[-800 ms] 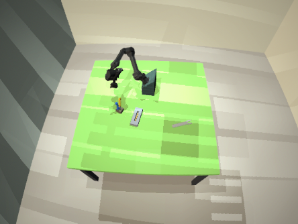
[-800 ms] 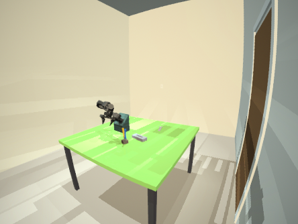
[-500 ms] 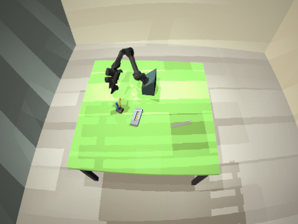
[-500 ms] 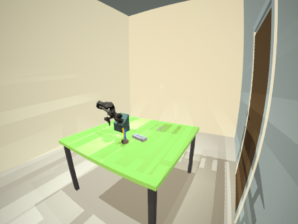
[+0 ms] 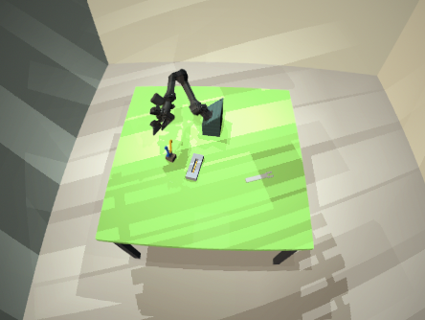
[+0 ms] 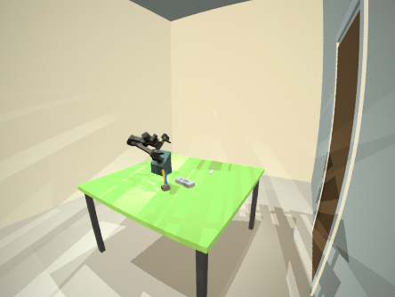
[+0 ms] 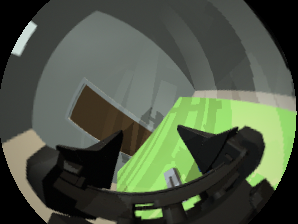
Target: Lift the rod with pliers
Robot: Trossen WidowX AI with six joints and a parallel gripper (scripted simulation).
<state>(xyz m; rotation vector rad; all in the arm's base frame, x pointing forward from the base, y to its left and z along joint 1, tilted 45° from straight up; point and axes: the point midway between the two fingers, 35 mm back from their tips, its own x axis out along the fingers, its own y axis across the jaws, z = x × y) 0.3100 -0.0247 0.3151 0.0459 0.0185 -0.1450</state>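
Now: the yellow handle 25 cm below my gripper tip, 8 cm behind it and 3 cm to the left of it. Also, from my gripper tip: brown holster 34 cm below, 6 cm behind, 2 cm to the left; then grey channel block 33 cm below, 19 cm to the left; then orange rod 34 cm below, 19 cm to the left, 1 cm behind.
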